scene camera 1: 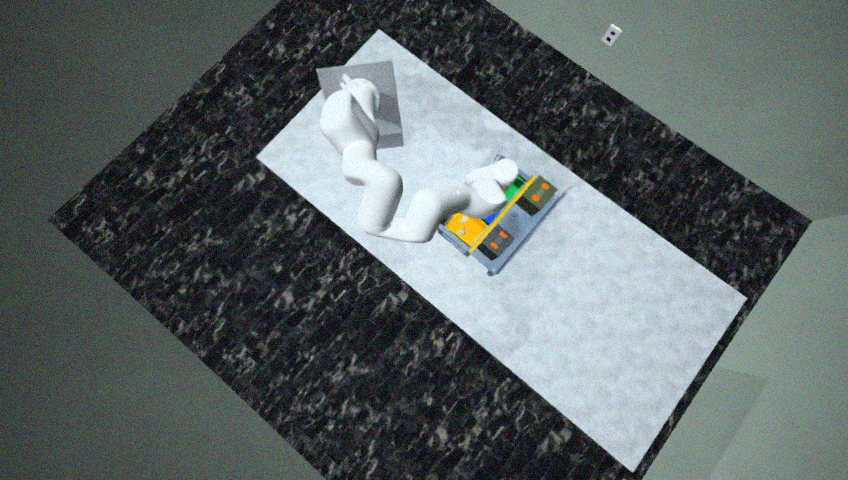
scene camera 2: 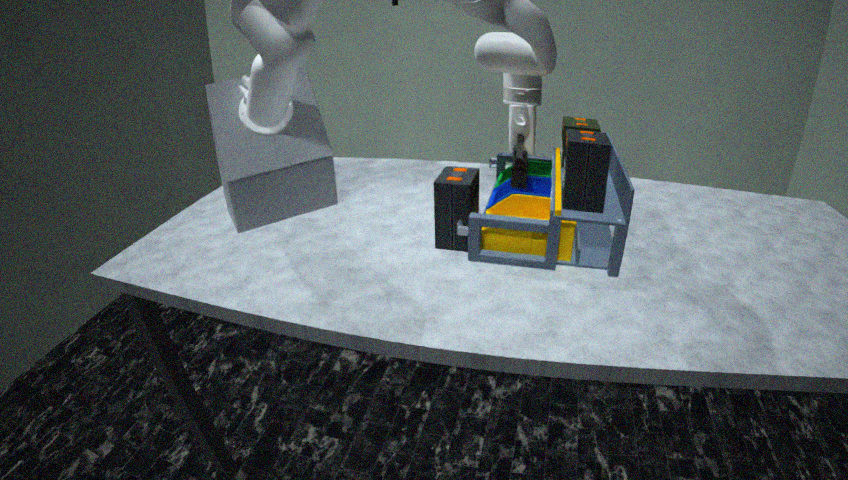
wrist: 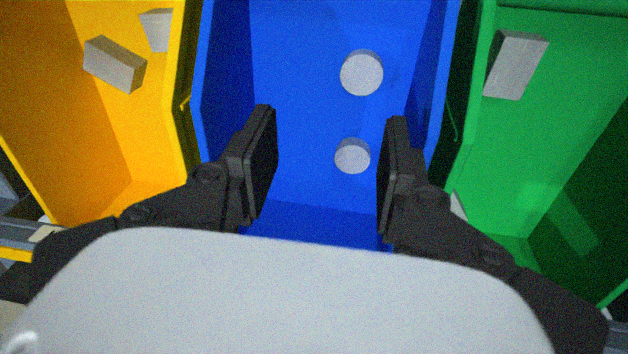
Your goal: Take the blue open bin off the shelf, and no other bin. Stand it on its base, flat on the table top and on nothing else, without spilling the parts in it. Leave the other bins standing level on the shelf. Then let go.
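Pixels of known places: gripper, between the fingertips: [scene camera 2: 519, 183] [wrist: 328, 139]; arm's base, origin of its link: [scene camera 1: 361, 97] [scene camera 2: 265, 111].
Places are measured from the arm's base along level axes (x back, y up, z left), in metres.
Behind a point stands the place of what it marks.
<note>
The blue open bin [scene camera 1: 490, 218] {z -0.021, x -0.609, y -0.229 m} [scene camera 2: 538, 185] {z 0.038, x -0.598, y -0.176 m} [wrist: 310, 65] {z -0.017, x -0.548, y -0.229 m} stands on the grey-blue shelf [scene camera 1: 523, 224] {z 0.001, x -0.717, y -0.137 m} [scene camera 2: 511, 223] {z -0.195, x -0.541, y -0.158 m}, between a yellow bin [scene camera 1: 467, 226] {z -0.102, x -0.553, y -0.229 m} [scene camera 2: 520, 205] {z -0.071, x -0.558, y -0.178 m} [wrist: 145, 125] {z -0.141, x -0.595, y -0.229 m} and a green bin [scene camera 1: 513, 191] {z 0.125, x -0.622, y -0.230 m} [scene camera 2: 541, 168] {z 0.149, x -0.611, y -0.174 m} [wrist: 530, 140] {z 0.116, x -0.591, y -0.229 m}. Two round grey parts lie in the blue bin in the wrist view. My gripper [scene camera 2: 519, 183] {z 0.002, x -0.555, y -0.161 m} [wrist: 328, 139] {z 0.002, x -0.555, y -0.161 m} points down over the blue bin, partly open and empty. In the wrist view its two fingers appear inside the blue bin's side walls. How deep the tips reach is unclear. The arm hides the gripper in scene camera 1.
Two dark boxes with orange marks [scene camera 1: 496, 242] {z -0.145, x -0.663, y -0.015 m} [scene camera 1: 538, 195] {z 0.081, x -0.691, y -0.040 m} [scene camera 2: 586, 178] {z -0.177, x -0.662, y -0.077 m} stand on the shelf behind an upright yellow strip [scene camera 2: 557, 184] {z -0.082, x -0.625, y -0.126 m}. Another dark box [scene camera 2: 455, 208] {z -0.155, x -0.443, y -0.154 m} stands on the table top [scene camera 1: 624, 333] {z -0.095, x -1.259, y -0.238 m} [scene camera 2: 357, 297] {z -0.322, x -0.311, y -0.238 m} at the shelf's front. A grey block [scene camera 2: 285, 193] {z -0.058, x -0.057, y -0.178 m} is under the arm's base.
</note>
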